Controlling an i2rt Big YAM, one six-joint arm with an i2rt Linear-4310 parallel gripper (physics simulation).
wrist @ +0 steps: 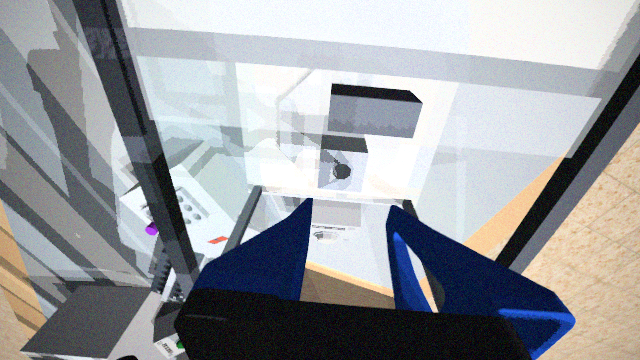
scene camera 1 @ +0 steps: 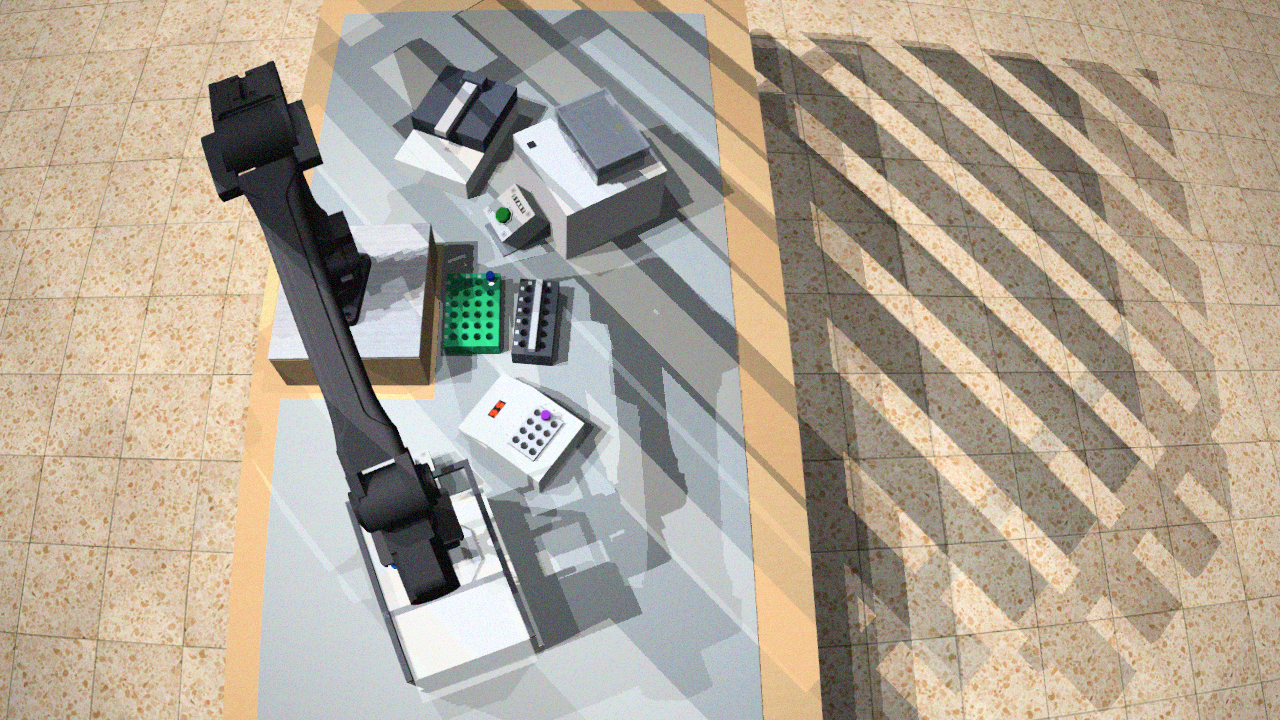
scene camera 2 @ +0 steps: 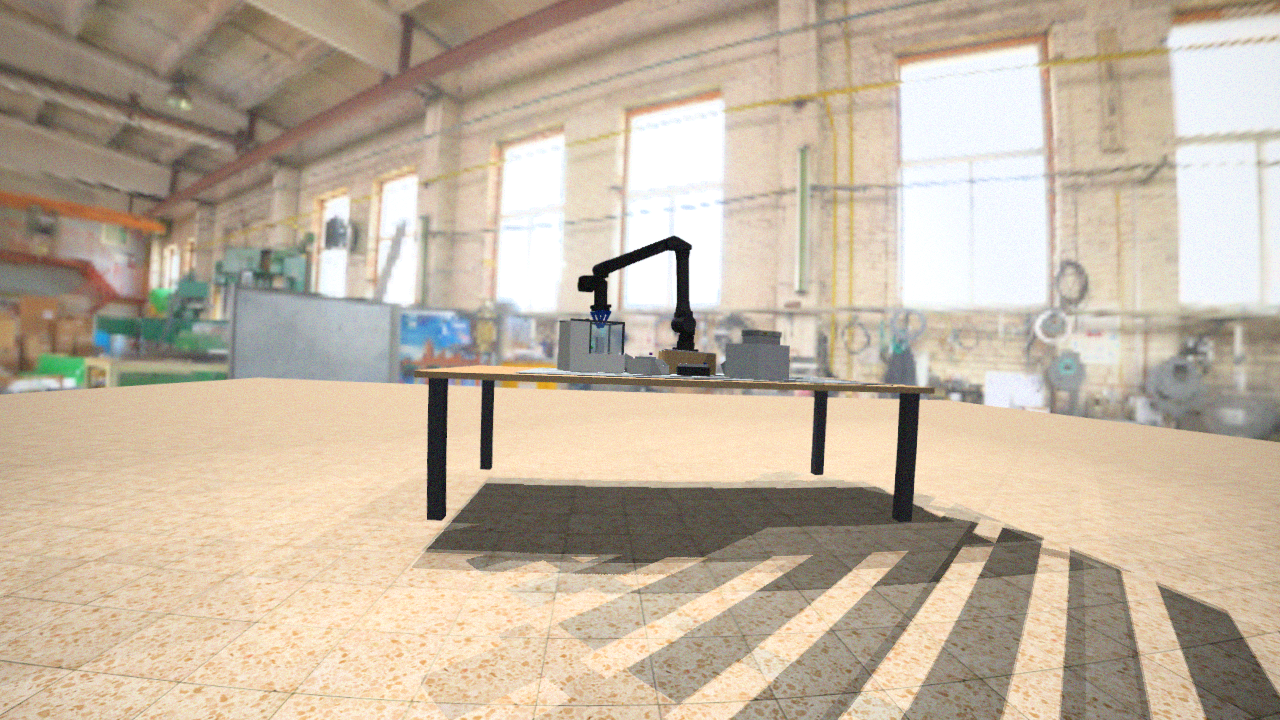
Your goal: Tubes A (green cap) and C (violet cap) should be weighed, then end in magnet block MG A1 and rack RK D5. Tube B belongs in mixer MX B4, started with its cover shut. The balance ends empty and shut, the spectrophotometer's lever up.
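Seen in the pictures: gripper, between the fingertips: (wrist: 350, 211) (scene camera 2: 600, 328); arm's base, origin of its link: (scene camera 1: 338, 290) (scene camera 2: 684, 352).
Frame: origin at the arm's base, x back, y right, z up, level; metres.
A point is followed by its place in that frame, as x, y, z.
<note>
My gripper (scene camera 2: 601, 324) @(-0.208, 0.384, 0.087) (wrist: 350, 211) @(-0.208, 0.384, 0.087) is partly open and empty, over the balance (scene camera 1: 460, 626) @(-0.266, 0.487, 0.109) (scene camera 2: 575, 347) @(-0.347, 0.468, -0.003) (wrist: 320, 20) @(-0.264, 0.450, 0.109). The dark round hole (wrist: 341, 171) @(-0.209, 0.378, 0.039) of the weighing holder shows beyond the fingertips. No green cap of tube A shows in any view. The violet-capped tube C (scene camera 1: 546, 414) @(-0.338, 0.162, -0.012) (wrist: 151, 229) @(-0.336, 0.166, -0.012) stands in a corner hole of the white block (scene camera 1: 483, 425) (wrist: 220, 227) with a red display. A blue-capped tube (scene camera 1: 490, 275) @(-0.224, -0.070, -0.045) stands at the back right of the green rack (scene camera 1: 474, 324) @(-0.207, 0.003, -0.073). The dark magnet block (scene camera 1: 535, 317) @(-0.303, -0.008, -0.051) with a white bar lies beside that rack.
The balance's dark frame bars (wrist: 152, 145) @(-0.297, 0.386, 0.110) stand around the fingers. A white box with a grey lid (scene camera 1: 604, 134) @(-0.382, -0.260, 0.091), a white device with a dark top (scene camera 1: 496, 111) @(-0.191, -0.377, -0.019) and a small box with a green button (scene camera 1: 503, 214) @(-0.232, -0.174, -0.028) stand at the back.
</note>
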